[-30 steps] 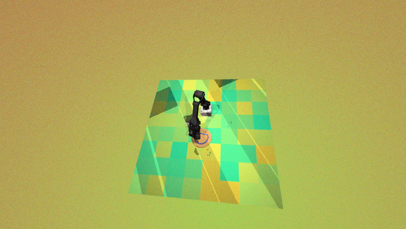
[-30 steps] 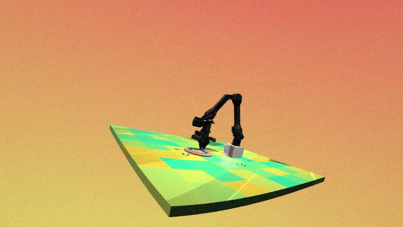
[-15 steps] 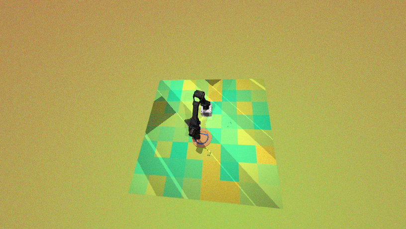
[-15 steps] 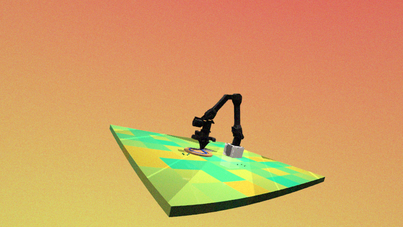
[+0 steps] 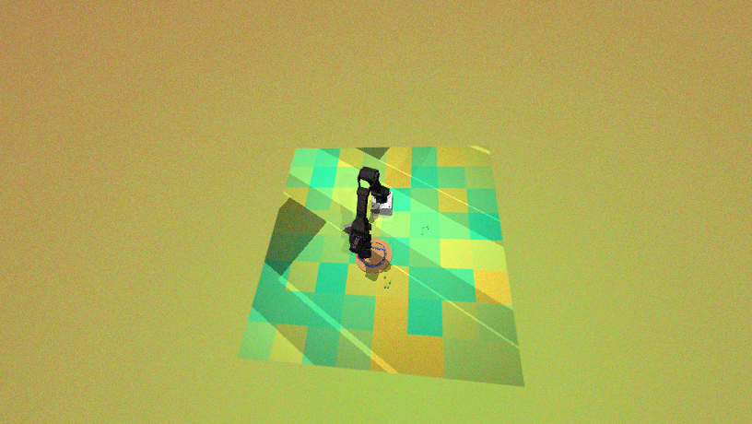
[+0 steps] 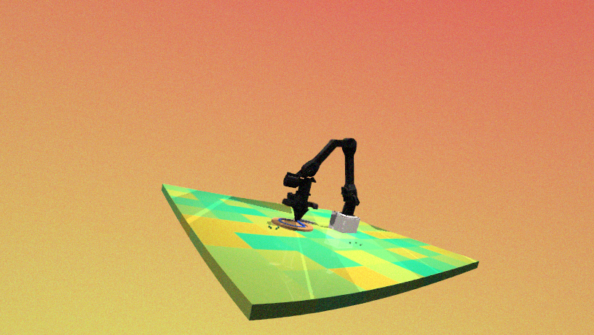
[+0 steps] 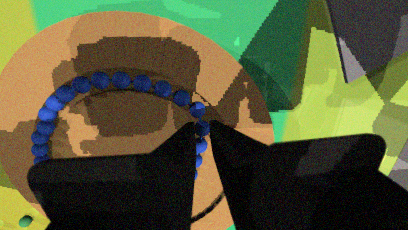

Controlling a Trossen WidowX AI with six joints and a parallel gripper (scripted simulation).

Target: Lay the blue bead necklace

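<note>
Right now the round bead board is 5 cm ahead of my gripper tip, 3 cm to the left of it and 1 cm below it. The rest, counted from my gripper tip: flat grey piece 13 cm behind, 8 cm to the right, 1 cm below.
</note>
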